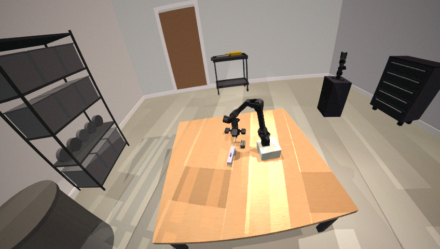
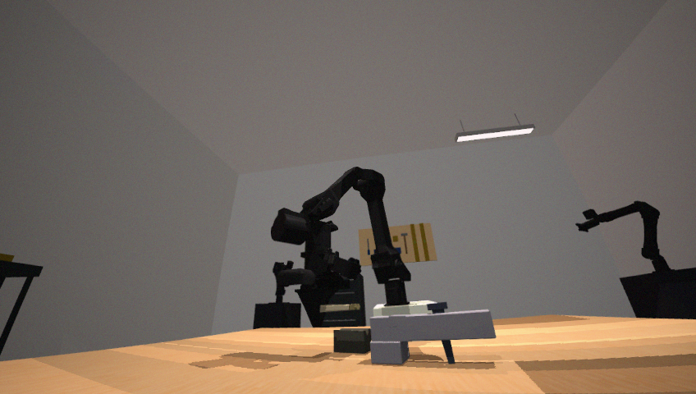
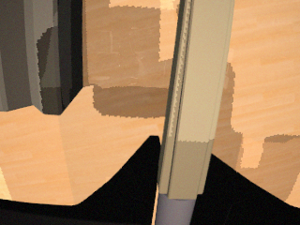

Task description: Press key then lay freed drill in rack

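Now: gripper tip 40 mm to the right of the drill and 30 mm below it. Round my gripper tip: dark t-shaped post (30 mm ahead, 230 mm to the left); rack (70 mm behind, 50 mm to the left, 30 mm below); long grey body (30 mm ahead, 210 mm to the left, 10 mm below).
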